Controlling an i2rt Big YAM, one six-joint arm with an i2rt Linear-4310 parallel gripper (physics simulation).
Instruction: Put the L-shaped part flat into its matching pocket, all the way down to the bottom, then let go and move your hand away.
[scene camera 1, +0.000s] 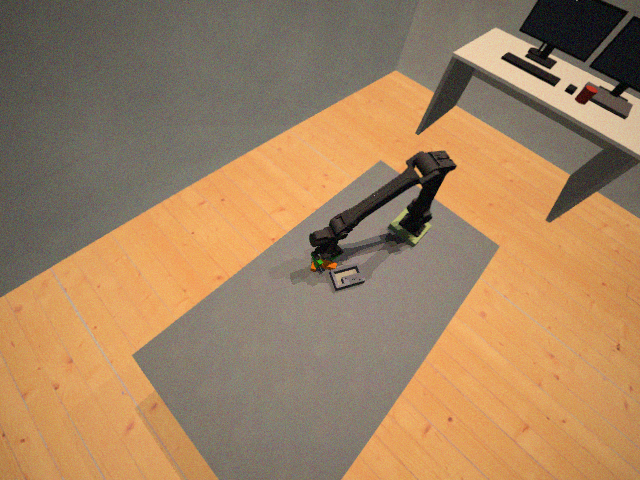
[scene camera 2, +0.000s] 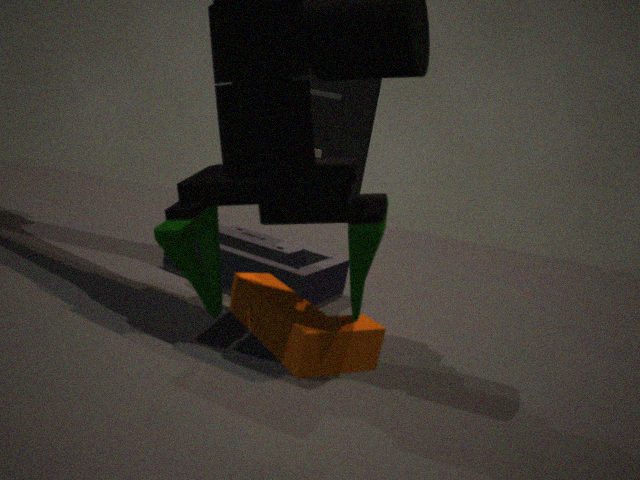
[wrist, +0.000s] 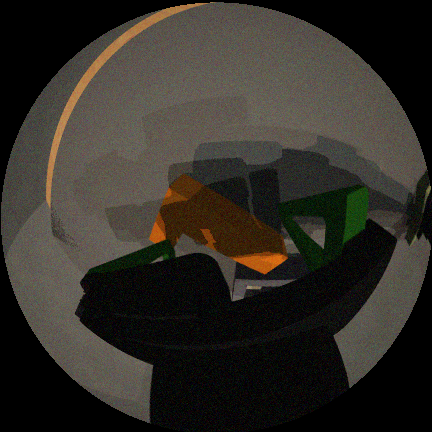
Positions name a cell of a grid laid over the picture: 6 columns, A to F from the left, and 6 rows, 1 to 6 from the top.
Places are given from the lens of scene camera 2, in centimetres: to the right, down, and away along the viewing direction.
my gripper (scene camera 2: C4): -2, 5, 36
orange L-shaped part (scene camera 2: C5): -1, 6, 31
dark grey pocket block (scene camera 2: C4): 0, 3, 43
The marked spots on the dark grey pocket block and the orange L-shaped part are 12 cm apart.
